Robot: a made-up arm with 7 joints.
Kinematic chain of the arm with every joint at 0, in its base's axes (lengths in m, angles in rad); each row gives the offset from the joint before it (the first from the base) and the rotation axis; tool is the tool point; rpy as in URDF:
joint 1: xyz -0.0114 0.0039 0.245 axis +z
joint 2: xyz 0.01 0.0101 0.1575 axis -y
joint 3: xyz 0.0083 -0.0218 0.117 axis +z
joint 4: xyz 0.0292 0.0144 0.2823 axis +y
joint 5: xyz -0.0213 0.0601 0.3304 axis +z
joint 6: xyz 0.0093 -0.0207 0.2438 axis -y
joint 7: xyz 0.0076 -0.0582 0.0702 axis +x
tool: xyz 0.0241 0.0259 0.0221 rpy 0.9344 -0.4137 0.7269
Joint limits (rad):
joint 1: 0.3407..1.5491
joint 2: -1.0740..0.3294
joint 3: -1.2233..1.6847
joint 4: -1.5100..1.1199
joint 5: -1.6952..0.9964
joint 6: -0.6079..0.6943
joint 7: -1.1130..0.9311
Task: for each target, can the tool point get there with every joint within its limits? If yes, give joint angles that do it. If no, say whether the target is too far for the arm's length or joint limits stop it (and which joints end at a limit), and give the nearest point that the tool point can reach.
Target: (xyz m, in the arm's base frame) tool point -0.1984 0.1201 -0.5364
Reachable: no: joint limits stop it (at a limit: joint 1, joint 2, joint 4, joint 6, joint 7) | nearest point -0.1302 0.8403 0.1123 | short by 0.972 m
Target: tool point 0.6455 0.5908 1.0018
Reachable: yes | joints 0.5043 -0.8946 1.1519 0.2676 0.3187 0.2931 -0.2973
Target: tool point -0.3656 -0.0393 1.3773
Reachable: yes | joints 0.7354 0.1473 -0.8712 -0.3963 -0.6062 0.2379 0.3144
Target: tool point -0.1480 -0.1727 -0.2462
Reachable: no: joint limits stop it (at a limit: joint 2, joint 4, joint 5, joint 6, joint 7) | nearest point -0.4225 -0.5276 0.5127 | short by 0.882 m
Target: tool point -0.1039 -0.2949 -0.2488
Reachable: no: joint limits stop it (at a limit: joint 2, joint 4, joint 5, joint 6, joint 7) | nearest point -0.2101 -0.6381 0.5127 | short by 0.842 m
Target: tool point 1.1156 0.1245 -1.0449
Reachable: no: too far | nearest point 0.8437 0.1955 0.1038 | short by 1.183 m
